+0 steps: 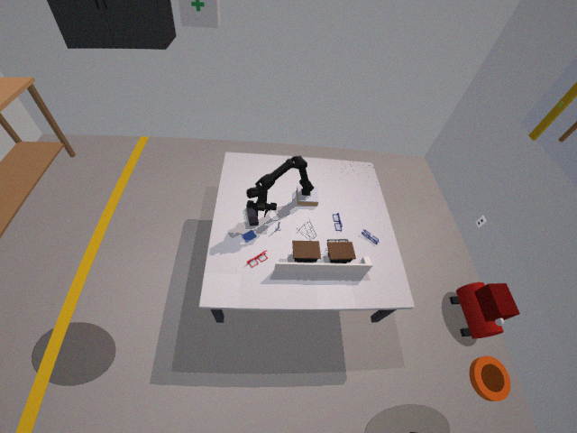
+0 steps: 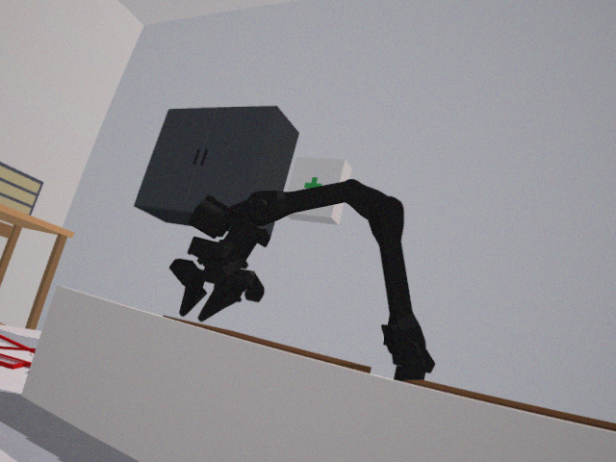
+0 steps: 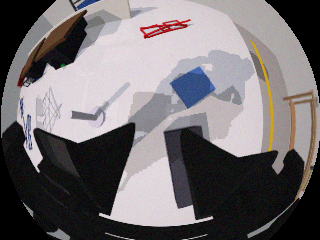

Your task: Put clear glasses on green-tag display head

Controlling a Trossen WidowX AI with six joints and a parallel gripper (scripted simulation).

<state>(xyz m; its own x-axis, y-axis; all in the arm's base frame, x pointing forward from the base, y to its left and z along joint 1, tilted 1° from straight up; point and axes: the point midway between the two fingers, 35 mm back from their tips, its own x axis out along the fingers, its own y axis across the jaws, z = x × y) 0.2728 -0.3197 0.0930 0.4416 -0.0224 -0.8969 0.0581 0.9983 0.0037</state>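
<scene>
My gripper tip is 10 mm short of the grey piece, 120 mm to the right of it and 80 mm above it. From my gripper tip the other things lie so: black case: 80 mm behind, 60 mm to the right, 90 mm below; then blue cloth: 90 mm ahead, 70 mm to the right, 100 mm below; then display head: 200 mm ahead, 290 mm to the left, 50 mm below.
</scene>
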